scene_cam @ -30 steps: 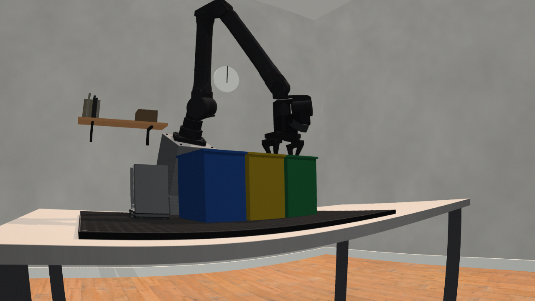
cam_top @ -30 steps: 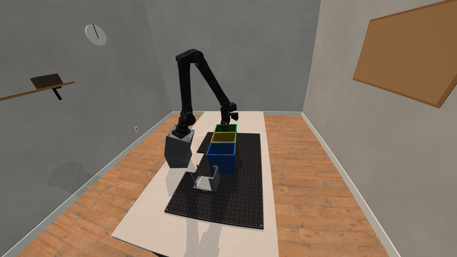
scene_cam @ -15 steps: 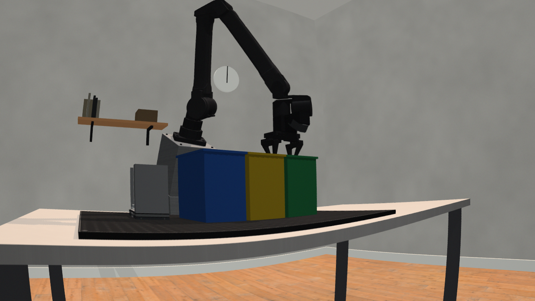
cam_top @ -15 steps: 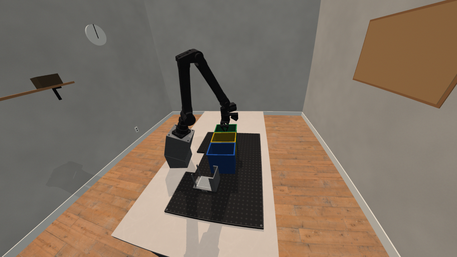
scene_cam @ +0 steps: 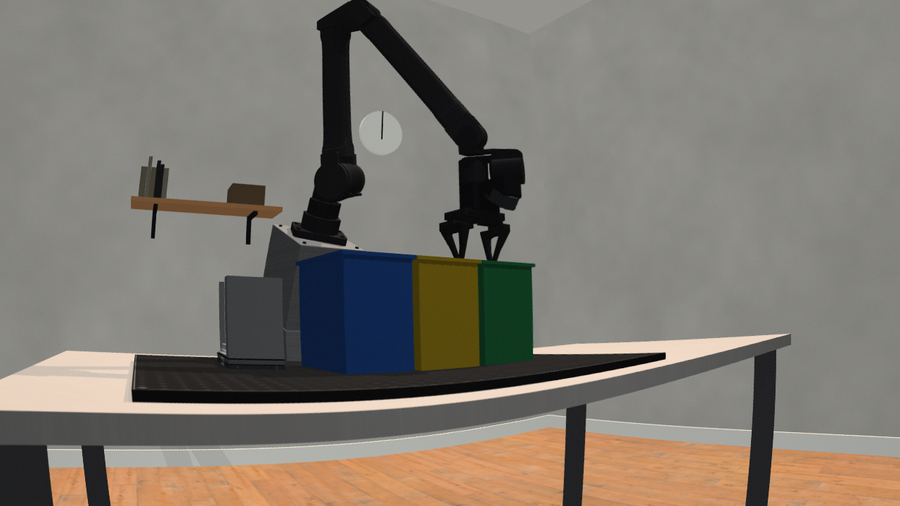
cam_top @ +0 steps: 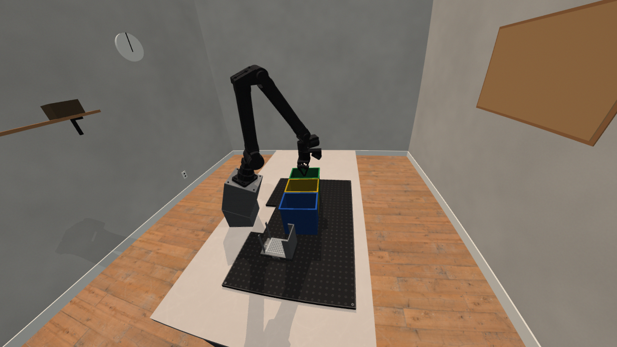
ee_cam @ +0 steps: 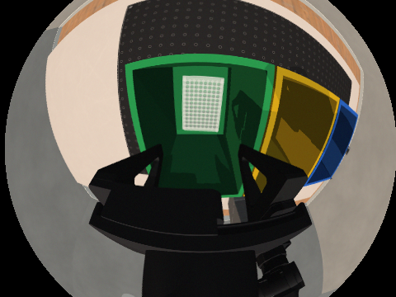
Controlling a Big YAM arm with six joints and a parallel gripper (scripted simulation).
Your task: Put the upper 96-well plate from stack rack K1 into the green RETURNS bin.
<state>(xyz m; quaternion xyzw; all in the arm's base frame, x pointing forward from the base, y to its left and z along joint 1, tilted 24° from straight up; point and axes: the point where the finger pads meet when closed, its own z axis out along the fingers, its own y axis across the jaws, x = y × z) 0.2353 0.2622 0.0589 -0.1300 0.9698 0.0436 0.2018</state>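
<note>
Right now the green bin is 100 mm below my hand. From my hand the other things lie so: grey rack wall: 110 mm ahead, 420 mm to the right, 110 mm below; then yellow bin: 40 mm ahead, 130 mm to the right, 100 mm below; then blue bin: 70 mm ahead, 250 mm to the right, 100 mm below.
</note>
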